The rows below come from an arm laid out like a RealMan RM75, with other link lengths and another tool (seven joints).
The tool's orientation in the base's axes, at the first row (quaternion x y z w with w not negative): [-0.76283, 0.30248, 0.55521, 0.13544]
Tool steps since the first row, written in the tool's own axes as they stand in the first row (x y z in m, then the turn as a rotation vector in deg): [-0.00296, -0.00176, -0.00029, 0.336, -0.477, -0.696]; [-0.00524, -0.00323, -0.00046, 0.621, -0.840, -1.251]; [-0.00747, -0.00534, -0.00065, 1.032, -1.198, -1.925]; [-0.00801, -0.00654, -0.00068, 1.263, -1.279, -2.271]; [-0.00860, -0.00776, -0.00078, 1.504, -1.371, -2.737]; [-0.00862, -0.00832, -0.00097, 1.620, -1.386, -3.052]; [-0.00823, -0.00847, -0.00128, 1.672, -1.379, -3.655]
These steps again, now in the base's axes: [0.00071, 0.00214, 0.00262, 0.892, -0.110, -0.132]; [0.00128, 0.00390, 0.00461, 1.596, -0.216, -0.252]; [0.00227, 0.00614, 0.00647, 2.413, -0.431, -0.446]; [0.00292, 0.00723, 0.00683, 2.773, -0.627, -0.551]; [0.00362, 0.00831, 0.00726, 3.235, -0.883, -0.625]; [0.00410, 0.00865, 0.00727, 3.508, -1.078, -0.626]; [0.00451, 0.00848, 0.00699, 3.976, -1.427, -0.464]
